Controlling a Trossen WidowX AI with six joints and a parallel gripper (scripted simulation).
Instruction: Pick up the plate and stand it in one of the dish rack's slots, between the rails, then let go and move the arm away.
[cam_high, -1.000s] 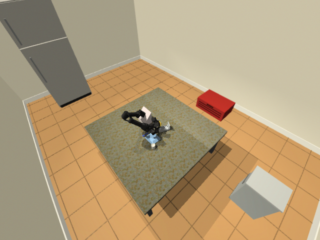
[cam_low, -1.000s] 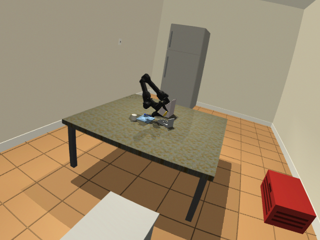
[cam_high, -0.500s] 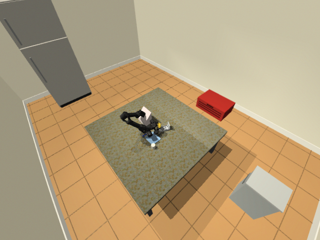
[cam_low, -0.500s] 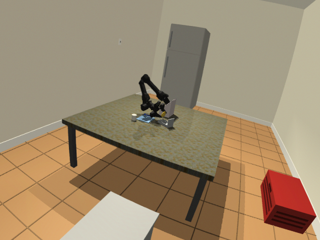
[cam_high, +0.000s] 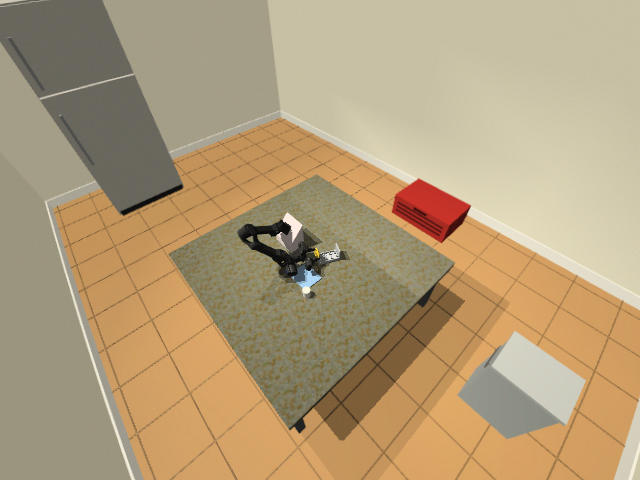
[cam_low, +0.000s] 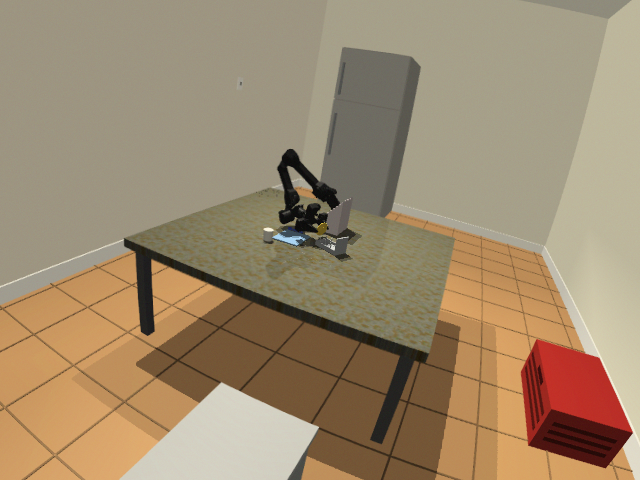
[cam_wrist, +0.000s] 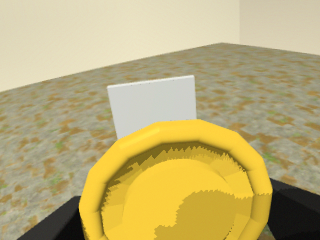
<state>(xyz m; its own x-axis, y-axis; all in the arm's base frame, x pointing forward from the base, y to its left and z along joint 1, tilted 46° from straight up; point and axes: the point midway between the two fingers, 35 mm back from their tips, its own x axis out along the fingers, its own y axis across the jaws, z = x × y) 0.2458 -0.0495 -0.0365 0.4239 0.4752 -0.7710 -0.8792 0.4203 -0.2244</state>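
Right now the dish rack is 3 cm ahead of my gripper tip, 6 cm to the left of it and 5 cm below it. Round my gripper tip: blue utensil: 8 cm behind, 17 cm to the right, 7 cm below; plate: 1 cm to the right; light blue pad: 3 cm ahead, 14 cm to the right, 7 cm below.
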